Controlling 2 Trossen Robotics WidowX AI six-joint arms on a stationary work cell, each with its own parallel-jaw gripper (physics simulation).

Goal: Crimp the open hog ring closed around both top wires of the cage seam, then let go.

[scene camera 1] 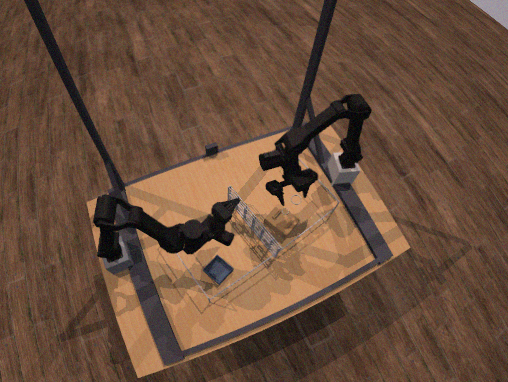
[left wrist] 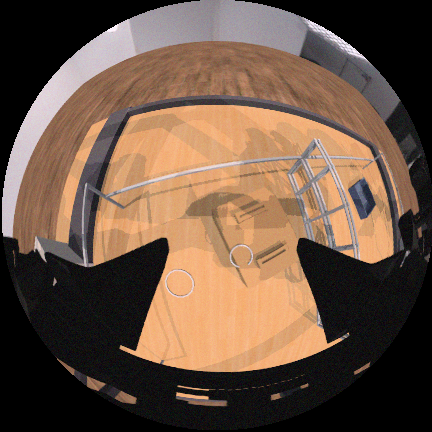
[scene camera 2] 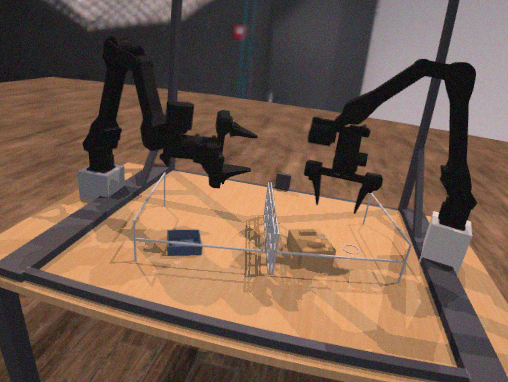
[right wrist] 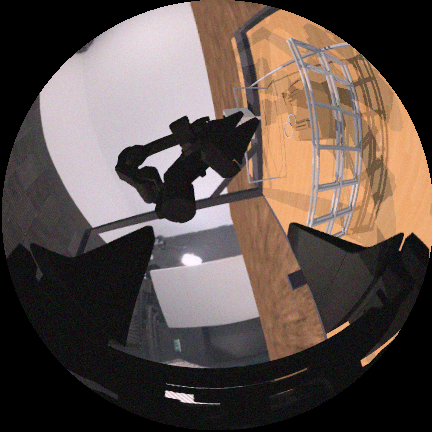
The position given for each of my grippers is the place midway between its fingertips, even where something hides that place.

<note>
My left gripper (scene camera 2: 335,209) is open and holds nothing. Also in view: a tan block (scene camera 2: 299,240). My right gripper (scene camera 2: 254,153) is open and holds nothing. Also in view: a blue tray (scene camera 2: 187,236). I also see a frame post (scene camera 1: 40,21) and a dark rail (scene camera 2: 471,347).
The tan block also shows in the left wrist view (left wrist: 256,219) and in the right wrist view (right wrist: 294,97). My left gripper shows as well in scene camera 1 (scene camera 1: 294,201), in the left wrist view (left wrist: 235,245) and in the right wrist view (right wrist: 248,114). My right gripper is seen too in scene camera 1 (scene camera 1: 236,204) and in the right wrist view (right wrist: 222,231). The right wrist view does not show the blue tray: it is out of frame.
</note>
